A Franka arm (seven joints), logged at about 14 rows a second.
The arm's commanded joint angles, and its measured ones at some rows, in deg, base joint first. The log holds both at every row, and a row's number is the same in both.
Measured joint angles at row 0:
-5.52 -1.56 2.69 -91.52 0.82 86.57 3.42
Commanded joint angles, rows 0 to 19:
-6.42 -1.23 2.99 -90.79 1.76 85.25 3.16
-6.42 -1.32 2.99 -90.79 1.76 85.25 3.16
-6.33 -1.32 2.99 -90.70 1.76 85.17 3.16
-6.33 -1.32 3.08 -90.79 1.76 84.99 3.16
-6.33 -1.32 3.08 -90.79 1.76 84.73 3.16
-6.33 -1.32 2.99 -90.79 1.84 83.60 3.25
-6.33 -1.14 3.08 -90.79 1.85 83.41 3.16
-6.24 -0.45 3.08 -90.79 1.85 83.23 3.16
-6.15 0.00 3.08 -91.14 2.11 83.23 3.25
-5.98 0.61 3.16 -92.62 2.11 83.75 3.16
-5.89 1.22 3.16 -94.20 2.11 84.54 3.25
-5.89 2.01 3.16 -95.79 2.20 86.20 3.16
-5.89 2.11 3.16 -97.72 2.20 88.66 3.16
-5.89 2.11 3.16 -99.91 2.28 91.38 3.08
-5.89 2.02 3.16 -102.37 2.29 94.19 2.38
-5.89 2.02 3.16 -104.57 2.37 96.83 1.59
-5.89 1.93 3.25 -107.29 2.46 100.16 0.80
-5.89 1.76 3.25 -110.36 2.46 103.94 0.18
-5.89 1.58 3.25 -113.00 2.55 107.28 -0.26
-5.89 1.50 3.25 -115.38 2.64 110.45 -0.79
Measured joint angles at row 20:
-5.59 3.51 3.09 -109.79 1.51 105.20 1.13
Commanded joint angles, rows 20 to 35:
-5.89 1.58 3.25 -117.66 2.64 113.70 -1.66
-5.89 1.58 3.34 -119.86 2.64 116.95 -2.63
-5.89 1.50 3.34 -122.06 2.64 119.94 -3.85
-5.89 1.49 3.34 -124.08 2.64 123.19 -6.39
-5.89 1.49 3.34 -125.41 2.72 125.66 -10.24
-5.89 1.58 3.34 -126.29 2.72 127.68 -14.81
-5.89 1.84 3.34 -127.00 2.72 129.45 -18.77
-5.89 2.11 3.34 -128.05 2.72 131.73 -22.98
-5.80 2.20 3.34 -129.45 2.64 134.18 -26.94
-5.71 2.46 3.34 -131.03 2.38 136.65 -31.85
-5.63 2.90 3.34 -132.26 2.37 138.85 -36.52
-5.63 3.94 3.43 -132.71 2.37 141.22 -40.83
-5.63 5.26 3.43 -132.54 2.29 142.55 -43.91
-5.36 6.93 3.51 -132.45 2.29 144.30 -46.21
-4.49 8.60 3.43 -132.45 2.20 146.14 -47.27
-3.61 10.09 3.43 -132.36 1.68 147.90 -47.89
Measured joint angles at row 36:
-5.07 6.87 3.31 -132.77 1.65 144.37 -44.80
